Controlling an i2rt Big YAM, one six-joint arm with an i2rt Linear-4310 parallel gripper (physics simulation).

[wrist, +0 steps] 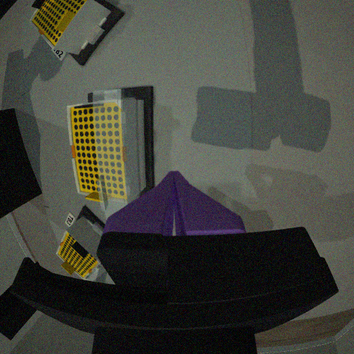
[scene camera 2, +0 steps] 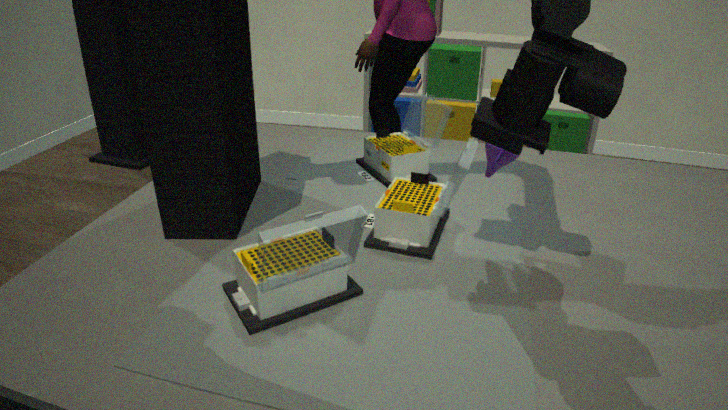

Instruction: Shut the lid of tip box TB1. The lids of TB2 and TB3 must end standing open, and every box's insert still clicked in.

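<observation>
Tip box TB1 is the middle one. Its clear lid stands open on the right side, leaning outward. TB2 is at the back in the scene view, its clear lid standing open. TB3 is nearest the scene camera; its lid stands open, and is partly hidden in the wrist view. The yellow inserts look level in their boxes. My gripper is shut and empty, its purple tips in the air to the right of TB1's lid; contact is not visible.
A tall black block stands left of the boxes. Dark base plates lie under the boxes. Behind the table are a person and a shelf unit with bins.
</observation>
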